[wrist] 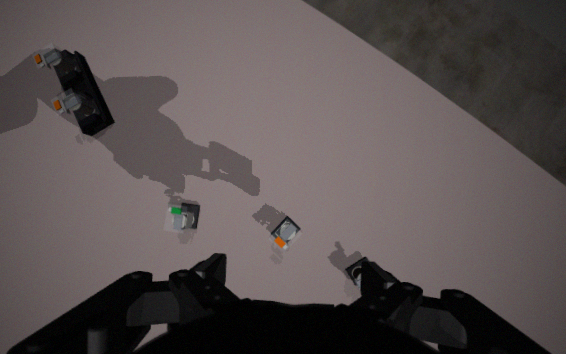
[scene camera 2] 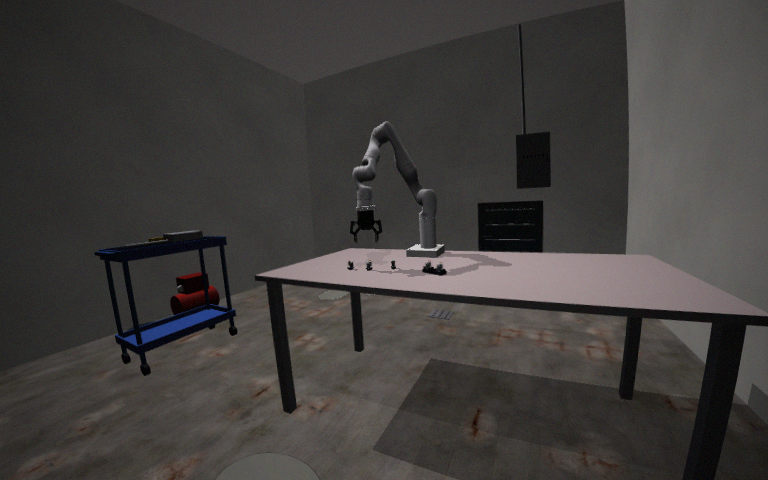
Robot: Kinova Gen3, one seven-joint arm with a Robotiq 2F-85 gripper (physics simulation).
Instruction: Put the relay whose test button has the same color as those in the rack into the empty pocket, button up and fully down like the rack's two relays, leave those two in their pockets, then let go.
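Seen in the pictures: gripper, fingertip midpoint: (wrist: 292, 273) (scene camera 2: 366, 242); arm's base, origin of the base link: (scene camera 2: 428, 246).
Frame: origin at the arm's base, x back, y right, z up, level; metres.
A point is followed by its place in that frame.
My gripper (scene camera 2: 366, 240) @(x -0.417, y 0.211, z 0.085 m) (wrist: 292, 273) @(x -0.417, y 0.211, z 0.085 m) is open and empty, pointing down well above the table and the loose relays. The orange-button relay (scene camera 2: 368, 264) @(x -0.437, y 0.199, z -0.013 m) (wrist: 286, 232) @(x -0.426, y 0.201, z -0.001 m) stands on the table between the other two loose relays, and shows between the fingertips' directions in the wrist view. The green-button relay (scene camera 2: 393, 264) @(x -0.396, y 0.091, z -0.020 m) (wrist: 182, 217) @(x -0.388, y 0.102, z -0.001 m) stands nearer the rack. A third relay (scene camera 2: 350, 264) @(x -0.435, y 0.292, z -0.016 m) (wrist: 356, 273) @(x -0.423, y 0.285, z -0.010 m) is partly hidden by a finger, its button too. The black rack (scene camera 2: 434, 272) @(x -0.469, y -0.111, z -0.035 m) (wrist: 95, 90) @(x -0.457, y -0.090, z -0.034 m) holds two orange-button relays (wrist: 50, 57) @(x -0.464, y -0.125, z 0.004 m) (wrist: 70, 101) @(x -0.433, y -0.072, z 0.004 m), button up; which pocket is empty is unclear.
The pink table (scene camera 2: 566, 277) @(x -0.474, y -0.612, z -0.043 m) (wrist: 350, 125) @(x -0.570, y 0.210, z -0.043 m) bears the arm's base (scene camera 2: 425, 250) @(x -0.094, y 0.000, z -0.005 m). The table edge runs across the upper right of the wrist view. A blue cart (scene camera 2: 175, 326) stands on the floor at the left, with a red compressor (scene camera 2: 195, 298) behind it. The arm's shadow crosses the rack.
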